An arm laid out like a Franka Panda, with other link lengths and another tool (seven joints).
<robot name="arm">
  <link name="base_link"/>
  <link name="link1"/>
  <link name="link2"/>
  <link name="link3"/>
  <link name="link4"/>
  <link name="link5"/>
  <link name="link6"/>
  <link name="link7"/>
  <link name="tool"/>
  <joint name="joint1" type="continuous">
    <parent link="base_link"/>
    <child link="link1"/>
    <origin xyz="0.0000 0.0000 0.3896"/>
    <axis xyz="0 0 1"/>
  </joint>
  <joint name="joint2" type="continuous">
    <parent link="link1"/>
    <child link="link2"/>
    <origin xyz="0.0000 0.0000 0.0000" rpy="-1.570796 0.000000 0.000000"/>
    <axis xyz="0 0 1"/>
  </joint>
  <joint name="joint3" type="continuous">
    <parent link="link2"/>
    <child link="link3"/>
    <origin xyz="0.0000 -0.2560 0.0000" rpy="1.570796 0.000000 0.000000"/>
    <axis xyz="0 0 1"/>
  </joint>
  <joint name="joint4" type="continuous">
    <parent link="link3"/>
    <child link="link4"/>
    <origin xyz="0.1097 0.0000 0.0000" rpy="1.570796 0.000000 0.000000"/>
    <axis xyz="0 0 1"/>
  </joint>
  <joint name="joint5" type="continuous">
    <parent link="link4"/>
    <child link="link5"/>
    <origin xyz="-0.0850 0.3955 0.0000" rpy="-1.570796 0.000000 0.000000"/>
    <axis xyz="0 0 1"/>
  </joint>
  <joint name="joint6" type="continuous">
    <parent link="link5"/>
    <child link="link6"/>
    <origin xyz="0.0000 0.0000 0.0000" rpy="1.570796 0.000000 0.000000"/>
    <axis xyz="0 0 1"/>
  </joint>
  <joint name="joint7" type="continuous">
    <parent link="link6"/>
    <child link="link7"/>
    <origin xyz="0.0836 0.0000 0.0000" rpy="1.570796 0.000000 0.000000"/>
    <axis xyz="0 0 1"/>
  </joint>
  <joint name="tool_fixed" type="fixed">
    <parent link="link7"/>
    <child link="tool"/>
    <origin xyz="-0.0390 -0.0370 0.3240" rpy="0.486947 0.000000 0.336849"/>
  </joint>
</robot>
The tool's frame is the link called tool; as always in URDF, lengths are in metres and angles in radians. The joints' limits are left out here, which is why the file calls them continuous.
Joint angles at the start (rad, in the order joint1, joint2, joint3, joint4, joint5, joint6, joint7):
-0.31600 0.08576 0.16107 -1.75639 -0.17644 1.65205 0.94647
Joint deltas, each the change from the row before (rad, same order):
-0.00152 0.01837 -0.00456 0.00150 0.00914 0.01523 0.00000
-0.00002 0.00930 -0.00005 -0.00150 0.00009 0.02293 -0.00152
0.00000 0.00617 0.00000 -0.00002 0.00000 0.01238 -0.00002
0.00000 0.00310 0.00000 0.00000 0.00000 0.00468 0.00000
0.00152 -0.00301 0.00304 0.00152 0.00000 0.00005 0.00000
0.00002 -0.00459 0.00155 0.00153 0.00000 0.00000 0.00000
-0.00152 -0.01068 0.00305 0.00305 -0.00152 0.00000 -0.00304
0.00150 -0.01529 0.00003 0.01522 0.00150 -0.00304 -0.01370
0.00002 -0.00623 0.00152 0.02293 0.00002 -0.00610 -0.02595
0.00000 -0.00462 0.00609 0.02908 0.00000 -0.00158 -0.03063
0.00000 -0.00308 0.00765 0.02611 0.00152 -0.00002 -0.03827
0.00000 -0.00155 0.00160 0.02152 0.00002 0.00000 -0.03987
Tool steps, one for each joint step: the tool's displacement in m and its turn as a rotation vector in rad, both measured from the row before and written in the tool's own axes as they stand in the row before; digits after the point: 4 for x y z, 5 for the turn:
0.0001 -0.0008 0.0098 0.00170 -0.00981 0.00933
0.0008 -0.0042 0.0066 0.01241 0.00010 -0.00381
0.0005 -0.0023 0.0039 0.00643 0.00018 -0.00132
0.0001 -0.0006 0.0019 0.00176 -0.00029 -0.00044
-0.0019 -0.0024 -0.0020 0.00468 0.00040 -0.00442
-0.0001 -0.0023 -0.0028 0.00568 0.00213 -0.00171
0.0012 -0.0043 -0.0065 0.01207 0.00523 -0.00553
0.0024 -0.0098 -0.0131 0.02524 0.00399 -0.01331
0.0026 -0.0092 -0.0114 0.02113 -0.00288 -0.02410
0.0014 -0.0136 -0.0124 0.03013 -0.00351 -0.03331
-0.0004 -0.0126 -0.0107 0.02803 -0.00971 -0.04108
0.0025 -0.0083 -0.0085 0.02072 -0.00881 -0.03798

